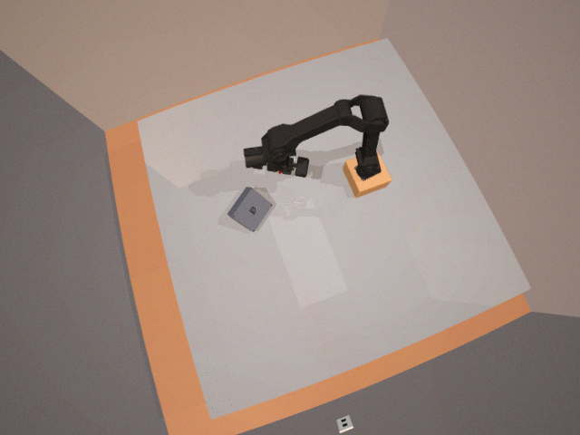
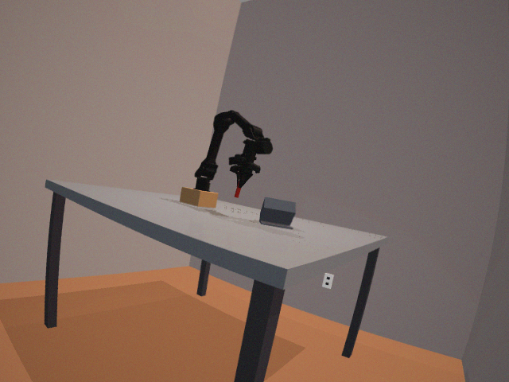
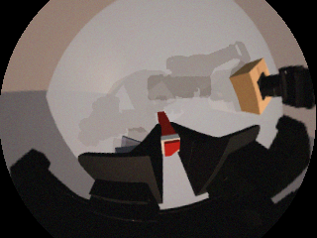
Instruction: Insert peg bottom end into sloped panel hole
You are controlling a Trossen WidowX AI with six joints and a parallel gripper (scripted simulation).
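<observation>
The sloped panel lies 170 mm ahead of my gripper tip, 70 mm below it and 60 mm to the left of it. From my gripper tip the other things lie so: red peg (20 mm above).
</observation>
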